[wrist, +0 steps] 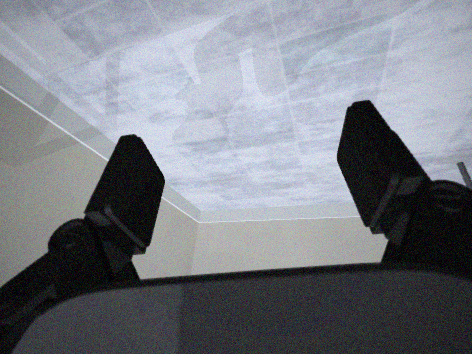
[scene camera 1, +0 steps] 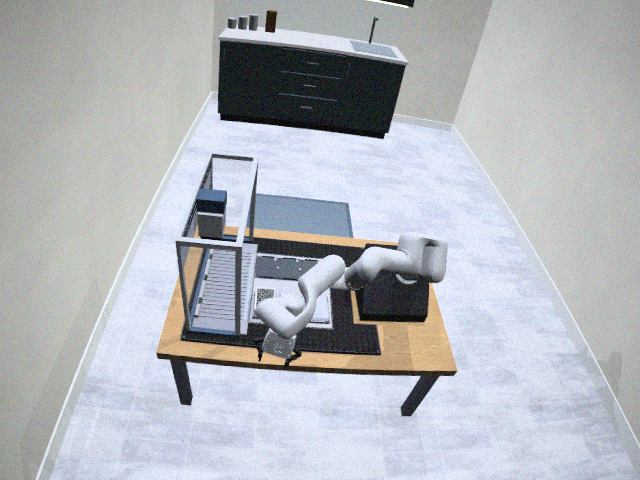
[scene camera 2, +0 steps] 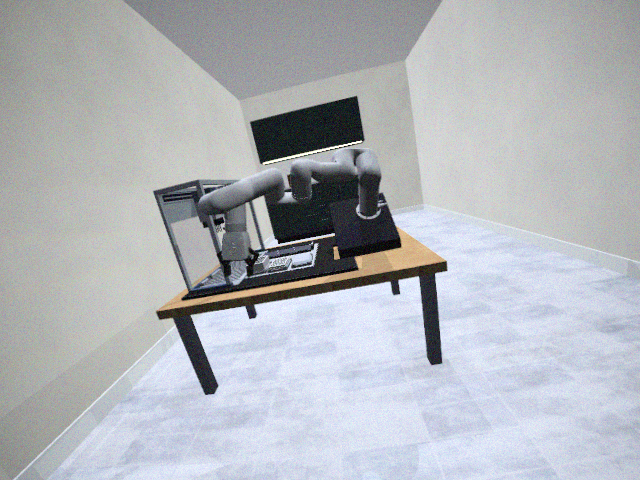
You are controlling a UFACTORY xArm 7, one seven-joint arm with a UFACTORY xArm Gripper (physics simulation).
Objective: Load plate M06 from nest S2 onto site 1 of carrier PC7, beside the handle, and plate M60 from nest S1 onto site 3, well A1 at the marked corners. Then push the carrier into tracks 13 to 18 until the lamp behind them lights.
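Frame: origin at the arm's base, x ahead, y right, z down, level; metres.
Seen in the pictures: gripper, fingertip midpoint: (wrist: 243,145) (scene camera 1: 272,362) (scene camera 2: 238,276); arm's base, link origin: (scene camera 2: 368,210).
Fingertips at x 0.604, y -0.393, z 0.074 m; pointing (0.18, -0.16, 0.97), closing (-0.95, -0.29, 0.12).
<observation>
Pixels of each thing's top centre, then the offset from my fingertips to it. Level surfaces: height alone.
- white block, top centre: (scene camera 1: 265,298) (scene camera 2: 258,260) dx +0.005, dy +0.341, dz +0.045 m
- long dark grey piece, top centre: (scene camera 1: 290,265) (scene camera 2: 286,248) dx -0.122, dy +0.560, dz +0.068 m
- wooden table, surface height: dz +0.111 m
My gripper (scene camera 1: 273,363) (scene camera 2: 238,277) (wrist: 243,145) is open and empty. It points down beside the front end of the ribbed white track deck (scene camera 1: 219,294), near the table's front edge. A plate with a dark grid (scene camera 1: 265,295) (scene camera 2: 279,264) lies in a white-edged area right of the deck. A white block (scene camera 2: 261,262) stands left of it in scene camera 2. Behind lies a long dark grey piece (scene camera 1: 279,268) (scene camera 2: 292,250) with small light marks; I cannot tell whether it is the carrier. Plate labels, site numbers, the handle and a lamp are too small or hidden to make out.
A tall frame (scene camera 1: 238,294) (scene camera 2: 173,240) stands around the track deck, its post close to my gripper. A blue-topped box (scene camera 1: 211,214) is at the deck's rear. My arm's black base block (scene camera 1: 395,302) (scene camera 2: 364,232) stands right on the wooden table (scene camera 1: 413,346) (scene camera 2: 413,260).
</observation>
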